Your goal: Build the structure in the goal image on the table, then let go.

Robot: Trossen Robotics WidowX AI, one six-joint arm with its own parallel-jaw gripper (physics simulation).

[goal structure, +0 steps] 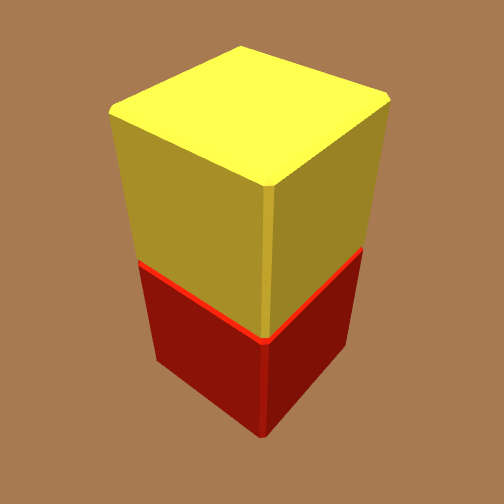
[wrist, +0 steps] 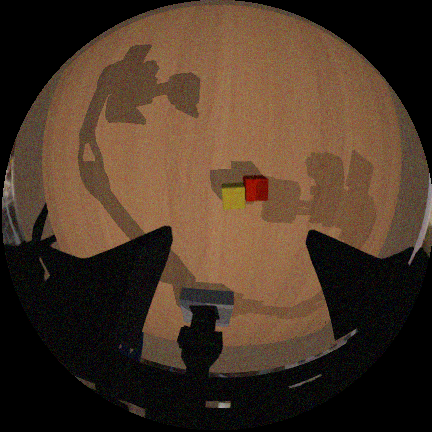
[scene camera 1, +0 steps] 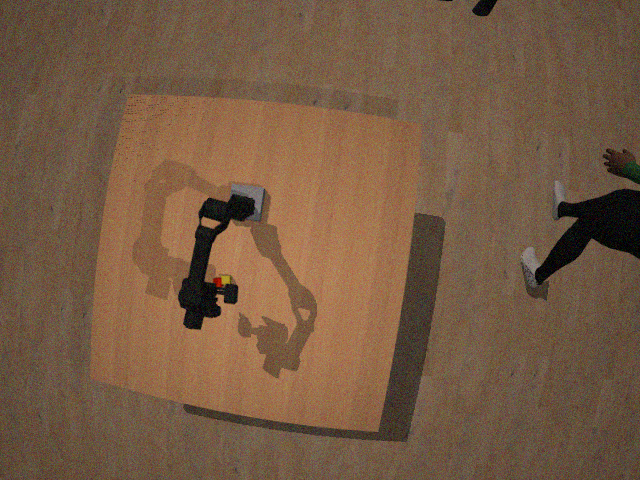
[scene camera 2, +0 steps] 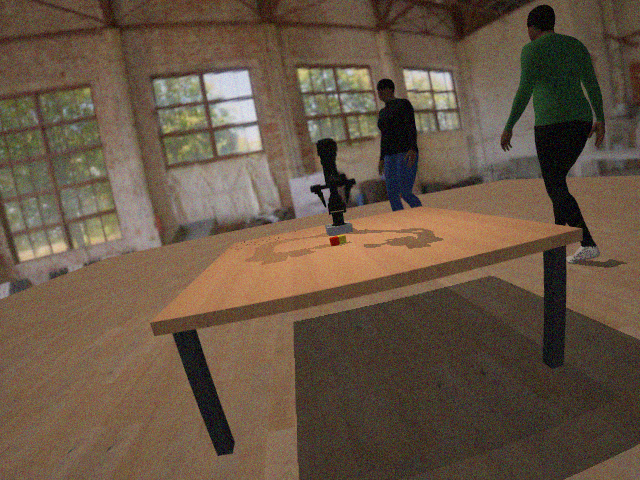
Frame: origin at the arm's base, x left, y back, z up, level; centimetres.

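Seen in the pictures: gripper, fingertip midpoint: [wrist: 243, 235] [scene camera 1: 216, 288] [scene camera 2: 336, 205]; arm's base at its link origin: [wrist: 204, 311] [scene camera 1: 245, 206] [scene camera 2: 338, 224].
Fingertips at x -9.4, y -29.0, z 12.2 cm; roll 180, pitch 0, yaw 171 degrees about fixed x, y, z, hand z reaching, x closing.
Pixels of each thing's top centre, then the offset from my fingertips to it. Level surfaces: height alone.
- red block at its top centre: [wrist: 256, 189] [scene camera 1: 217, 282] [scene camera 2: 333, 237] dx -3.4, dy +0.8, dz -13.2 cm
- yellow block at its top centre: [wrist: 233, 198] [scene camera 1: 225, 280] [scene camera 2: 340, 235] dx +0.1, dy +1.7, dz -13.2 cm
- wooden table at its surface level: dz -16.4 cm
A red block [scene camera 1: 217, 282] [scene camera 2: 334, 240] [wrist: 256, 189] and a yellow block [scene camera 1: 225, 279] [scene camera 2: 342, 239] [wrist: 233, 197] sit side by side on the wooden table [scene camera 1: 330, 206] [scene camera 2: 268, 281] [wrist: 280, 100]. They look to be touching, slightly offset from each other. In scene camera 1 the arm partly covers the red block's left side. My gripper [scene camera 1: 208, 293] [scene camera 2: 336, 202] [wrist: 243, 235] is open and empty, pointing down high above the table. In the wrist view both blocks lie just beyond the gap between the fingertips.
The arm's grey base plate [scene camera 1: 258, 206] [scene camera 2: 339, 228] [wrist: 207, 296] is on the table behind the blocks as seen in scene camera 2. Shadows of the arm fall across the table on both sides of the blocks. Two people [scene camera 2: 398, 129] [scene camera 2: 560, 87] stand on the floor beyond the table.
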